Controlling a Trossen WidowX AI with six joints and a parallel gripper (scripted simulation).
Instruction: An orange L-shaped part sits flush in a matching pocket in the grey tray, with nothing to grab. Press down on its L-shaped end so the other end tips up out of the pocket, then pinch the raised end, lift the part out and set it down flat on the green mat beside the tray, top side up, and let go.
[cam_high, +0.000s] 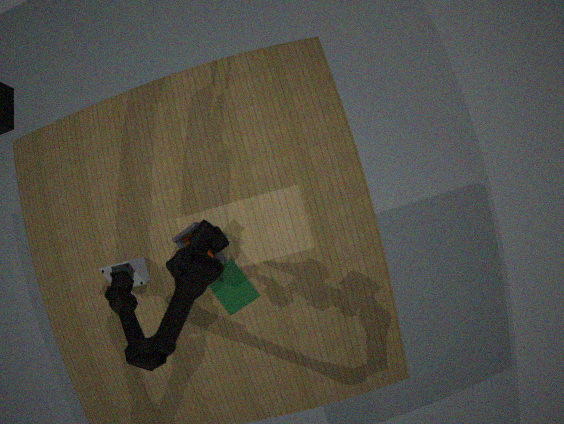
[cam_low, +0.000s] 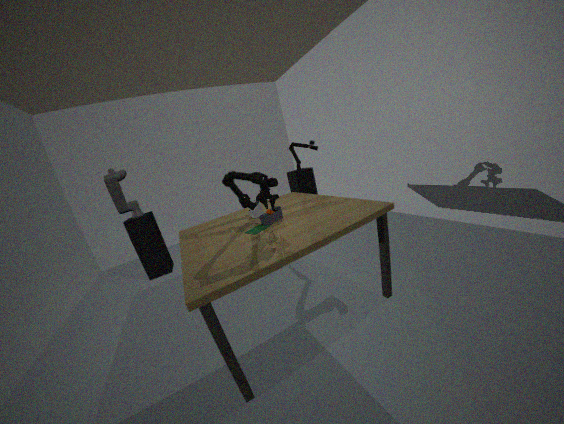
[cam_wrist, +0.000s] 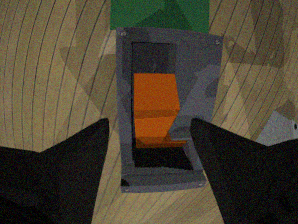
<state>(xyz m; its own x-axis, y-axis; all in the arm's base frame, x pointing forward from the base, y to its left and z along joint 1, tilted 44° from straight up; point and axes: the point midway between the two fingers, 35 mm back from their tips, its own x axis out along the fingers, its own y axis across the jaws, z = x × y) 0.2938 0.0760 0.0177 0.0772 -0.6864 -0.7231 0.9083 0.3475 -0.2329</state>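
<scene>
My gripper tip is now 6 cm above the orange L-shaped part, 3 cm past it and 2 cm to the right of it. From my gripper tip the other things lie so: green mat: 14 cm to the right, 11 cm below, 4 cm ahead.
</scene>
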